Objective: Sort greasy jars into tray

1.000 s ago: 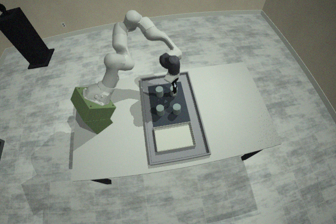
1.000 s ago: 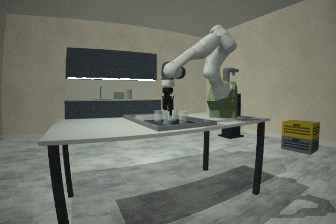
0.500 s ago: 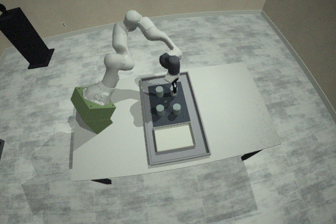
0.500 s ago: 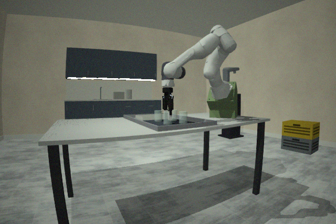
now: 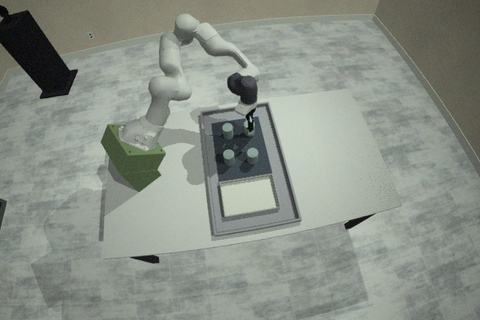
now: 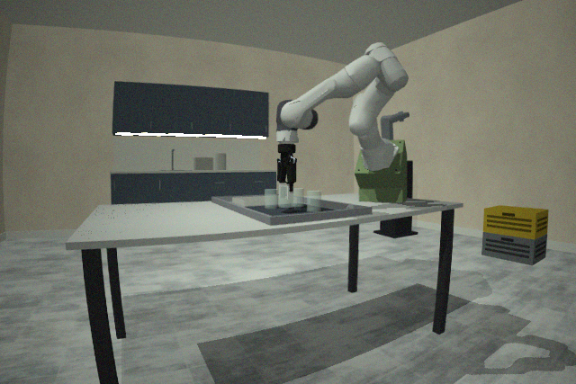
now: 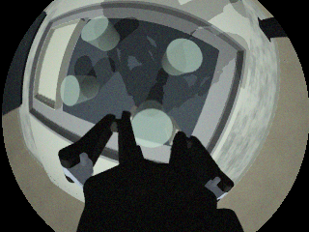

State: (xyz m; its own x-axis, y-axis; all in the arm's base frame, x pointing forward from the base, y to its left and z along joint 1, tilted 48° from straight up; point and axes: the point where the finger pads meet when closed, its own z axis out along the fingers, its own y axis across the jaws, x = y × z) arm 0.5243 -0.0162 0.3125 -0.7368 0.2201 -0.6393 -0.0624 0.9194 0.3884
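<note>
Right now the white tray is 40 cm to the right of my hand, 8 cm below it and 4 cm behind it. Also, from my hand: dark drying mat: 9 cm below, 8 cm to the right, 6 cm behind; grey steel surround: 19 cm to the right, 9 cm below, 4 cm behind.
</note>
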